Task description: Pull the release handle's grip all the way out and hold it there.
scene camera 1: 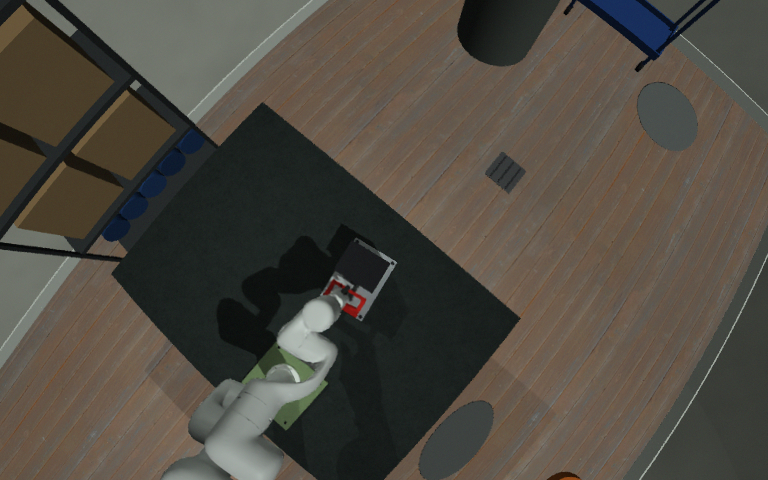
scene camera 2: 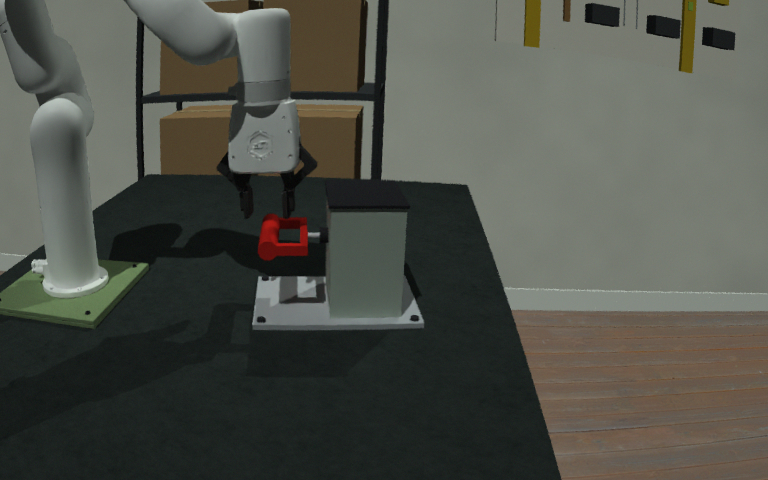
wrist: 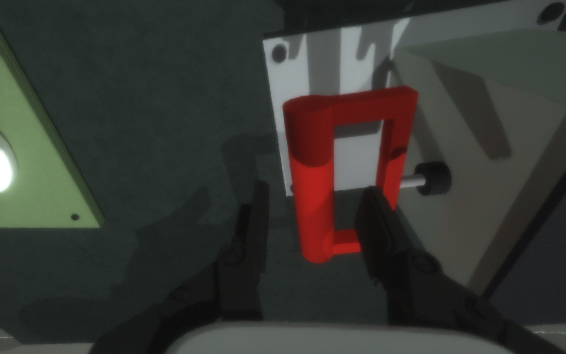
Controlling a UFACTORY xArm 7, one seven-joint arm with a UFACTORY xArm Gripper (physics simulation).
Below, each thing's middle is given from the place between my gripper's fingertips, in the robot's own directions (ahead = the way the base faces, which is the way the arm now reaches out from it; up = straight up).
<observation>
The light base plate [scene camera 2: 282, 302] lies 13 cm below my hand, 10 cm ahead of it and 1 cm to the right of it.
</observation>
